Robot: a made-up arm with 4 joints.
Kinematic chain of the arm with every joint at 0, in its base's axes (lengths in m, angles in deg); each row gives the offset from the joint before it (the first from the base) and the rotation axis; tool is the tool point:
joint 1: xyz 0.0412 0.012 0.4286 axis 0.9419 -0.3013 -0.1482
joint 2: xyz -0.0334 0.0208 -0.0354 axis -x
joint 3: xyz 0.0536 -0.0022 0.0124 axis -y
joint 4: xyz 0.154 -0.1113 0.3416 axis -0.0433 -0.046 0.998
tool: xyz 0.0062 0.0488 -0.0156
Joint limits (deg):
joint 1: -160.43..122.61
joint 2: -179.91..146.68
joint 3: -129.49..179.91
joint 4: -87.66..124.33
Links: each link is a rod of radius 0.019 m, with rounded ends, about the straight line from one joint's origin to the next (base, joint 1, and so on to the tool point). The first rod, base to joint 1, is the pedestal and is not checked.
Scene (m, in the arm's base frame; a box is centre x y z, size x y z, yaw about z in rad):
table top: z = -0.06
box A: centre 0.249 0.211 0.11 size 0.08 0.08 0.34 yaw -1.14
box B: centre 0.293 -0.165 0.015 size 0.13 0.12 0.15 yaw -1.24
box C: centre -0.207 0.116 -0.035 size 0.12 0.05 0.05 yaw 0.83
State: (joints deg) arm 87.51 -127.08 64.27 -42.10
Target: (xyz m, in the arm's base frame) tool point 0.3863 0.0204 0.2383
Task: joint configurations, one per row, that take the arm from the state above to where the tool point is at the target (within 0.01 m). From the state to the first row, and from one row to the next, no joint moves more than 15 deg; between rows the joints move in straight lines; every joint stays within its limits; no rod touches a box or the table.
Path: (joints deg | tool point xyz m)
1: 96.04 -128.99 52.50 -36.03 | 0.1130 0.3561 0.2290
2: 104.57 -130.91 40.73 -29.96 | 0.1995 0.3597 0.2878
3: 113.11 -132.82 28.96 -23.89 | 0.2769 0.3394 0.3585
4: 121.64 -134.73 17.19 -17.82 | 0.3405 0.2937 0.4316
5: 114.67 -122.10 6.49 -16.58 | 0.3710 0.2230 0.3246
6: 107.71 -109.46 -4.20 -15.34 | 0.3835 0.1246 0.2570
7: 100.75 -96.82 -14.90 -14.09 | 0.3863 0.0204 0.2383

